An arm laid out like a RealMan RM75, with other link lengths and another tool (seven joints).
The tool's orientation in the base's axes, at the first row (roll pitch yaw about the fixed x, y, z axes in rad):
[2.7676, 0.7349, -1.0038]
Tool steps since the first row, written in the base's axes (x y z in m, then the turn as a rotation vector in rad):
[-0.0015, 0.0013, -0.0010, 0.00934, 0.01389, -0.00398]
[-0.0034, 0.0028, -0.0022, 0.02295, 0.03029, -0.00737]
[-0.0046, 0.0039, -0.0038, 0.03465, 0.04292, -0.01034]
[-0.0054, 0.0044, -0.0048, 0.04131, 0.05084, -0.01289]
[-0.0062, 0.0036, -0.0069, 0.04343, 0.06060, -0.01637]
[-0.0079, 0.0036, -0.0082, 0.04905, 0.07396, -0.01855]
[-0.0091, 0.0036, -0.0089, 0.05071, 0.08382, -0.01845]
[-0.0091, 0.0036, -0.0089, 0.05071, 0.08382, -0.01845]
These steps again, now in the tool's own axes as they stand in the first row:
[-0.0007, -0.0002, 0.0021, -0.00230, -0.01700, 0.00133]
[-0.0016, -0.0004, 0.0046, -0.00487, -0.03840, 0.00033]
[-0.0017, -0.0008, 0.0069, -0.00612, -0.05578, -0.00098]
[-0.0017, -0.0009, 0.0082, -0.00671, -0.06642, -0.00089]
[-0.0001, -0.0004, 0.0099, -0.00964, -0.07564, 0.00338]
[0.0001, 0.0004, 0.0119, -0.01430, -0.08935, 0.00568]
[0.0001, 0.0010, 0.0132, -0.01988, -0.09737, 0.00780]
[0.0001, 0.0010, 0.0132, -0.01988, -0.09737, 0.00780]

